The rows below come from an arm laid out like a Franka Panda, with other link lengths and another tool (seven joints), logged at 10 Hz.
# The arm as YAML. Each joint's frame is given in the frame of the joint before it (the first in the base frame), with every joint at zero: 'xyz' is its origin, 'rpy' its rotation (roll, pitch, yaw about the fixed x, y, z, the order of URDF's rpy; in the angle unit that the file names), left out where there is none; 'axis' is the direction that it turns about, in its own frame. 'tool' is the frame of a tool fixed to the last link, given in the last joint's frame.
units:
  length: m
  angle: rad
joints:
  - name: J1
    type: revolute
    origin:
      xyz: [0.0, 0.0, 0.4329]
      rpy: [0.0, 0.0, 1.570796]
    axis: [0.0, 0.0, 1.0]
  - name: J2
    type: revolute
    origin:
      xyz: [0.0, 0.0, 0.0]
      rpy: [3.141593, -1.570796, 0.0]
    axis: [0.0, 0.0, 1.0]
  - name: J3
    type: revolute
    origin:
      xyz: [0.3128, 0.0, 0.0]
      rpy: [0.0, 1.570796, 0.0]
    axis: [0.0, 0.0, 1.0]
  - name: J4
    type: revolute
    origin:
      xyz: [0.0, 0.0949, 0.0]
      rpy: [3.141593, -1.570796, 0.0]
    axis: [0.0, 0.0, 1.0]
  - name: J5
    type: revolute
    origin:
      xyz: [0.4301, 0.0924, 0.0]
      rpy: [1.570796, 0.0, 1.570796]
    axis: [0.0, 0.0, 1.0]
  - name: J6
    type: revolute
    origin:
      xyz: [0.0, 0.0, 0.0]
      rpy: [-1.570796, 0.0, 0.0]
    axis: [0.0, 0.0, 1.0]
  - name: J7
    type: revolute
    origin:
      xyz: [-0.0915, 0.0, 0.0]
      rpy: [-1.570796, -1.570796, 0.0]
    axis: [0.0, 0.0, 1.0]
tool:
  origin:
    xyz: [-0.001, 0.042, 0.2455]
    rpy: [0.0, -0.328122, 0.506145]
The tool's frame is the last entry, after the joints.
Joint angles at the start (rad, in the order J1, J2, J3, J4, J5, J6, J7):
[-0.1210 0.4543 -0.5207 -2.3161 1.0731 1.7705 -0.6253]
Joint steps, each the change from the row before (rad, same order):
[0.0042 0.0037 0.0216 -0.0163 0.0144 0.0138 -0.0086]
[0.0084 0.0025 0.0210 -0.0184 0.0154 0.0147 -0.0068]
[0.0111 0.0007 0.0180 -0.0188 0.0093 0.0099 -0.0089]
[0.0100 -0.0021 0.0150 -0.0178 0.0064 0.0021 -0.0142]
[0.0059 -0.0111 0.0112 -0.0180 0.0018 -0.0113 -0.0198]
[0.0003 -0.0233 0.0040 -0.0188 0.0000 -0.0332 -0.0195]
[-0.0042 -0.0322 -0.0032 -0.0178 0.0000 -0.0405 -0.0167]
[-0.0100 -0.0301 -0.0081 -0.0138 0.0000 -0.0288 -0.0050]
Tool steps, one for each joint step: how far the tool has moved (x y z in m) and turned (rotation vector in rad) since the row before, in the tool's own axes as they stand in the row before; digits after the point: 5 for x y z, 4 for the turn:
[0.00779 0.00333 0.01314 -0.0099 0.0060 0.0022]
[0.00836 0.00450 0.01422 -0.0099 0.0081 0.0035]
[0.00928 0.00615 0.01312 -0.0150 0.0135 0.0006]
[0.00822 0.00755 0.01112 -0.0215 0.0115 -0.0046]
[0.00495 0.01088 0.00785 -0.0324 0.0042 -0.0115]
[-0.00075 0.01594 0.00369 -0.0456 -0.0121 -0.0111]
[-0.00595 0.01695 -0.00033 -0.0441 -0.0253 -0.0130]
[-0.00763 0.01166 -0.00461 -0.0219 -0.0297 -0.0061]

